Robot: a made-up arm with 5 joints.
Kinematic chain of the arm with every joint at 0, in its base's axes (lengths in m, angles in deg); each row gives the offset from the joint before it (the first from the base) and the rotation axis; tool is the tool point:
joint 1: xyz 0 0 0.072 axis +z
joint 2: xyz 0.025 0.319 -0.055 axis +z
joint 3: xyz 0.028 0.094 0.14 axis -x
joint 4: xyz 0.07 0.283 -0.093 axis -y
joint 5: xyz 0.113 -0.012 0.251 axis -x
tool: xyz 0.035 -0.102 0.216
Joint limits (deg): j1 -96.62..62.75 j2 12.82..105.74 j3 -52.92..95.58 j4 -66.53..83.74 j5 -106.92..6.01
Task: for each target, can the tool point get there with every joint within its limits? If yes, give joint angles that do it. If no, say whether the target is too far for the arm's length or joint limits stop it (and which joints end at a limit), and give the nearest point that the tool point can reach.
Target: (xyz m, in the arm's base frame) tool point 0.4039 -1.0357 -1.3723
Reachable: no: too far | nearest point 0.4576 -0.6435 -0.0386 | short by 1.391 m
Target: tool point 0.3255 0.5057 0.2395
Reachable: yes | joints -81.51 80.75 57.23 30.05 -7.58
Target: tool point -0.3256 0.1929 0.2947
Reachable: yes | joints 30.76 45.71 10.35 70.42 -53.05
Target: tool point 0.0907 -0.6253 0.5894
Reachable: no: joint limits stop it (at a limit: joint 1, joint 2, joint 3, joint 5) | nearest point 0.3082 -0.4401 0.5042 | short by 0.298 m
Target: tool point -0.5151 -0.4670 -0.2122
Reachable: no: joint limits stop it (at a limit: joint 1, joint 2, joint 3, joint 5) | nearest point -0.4731 -0.2799 -0.0737 | short by 0.237 m
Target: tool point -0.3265 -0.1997 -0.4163
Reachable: no: joint limits stop it (at a limit: joint 2, joint 3, joint 5) | nearest point -0.3394 -0.2076 -0.0704 | short by 0.346 m
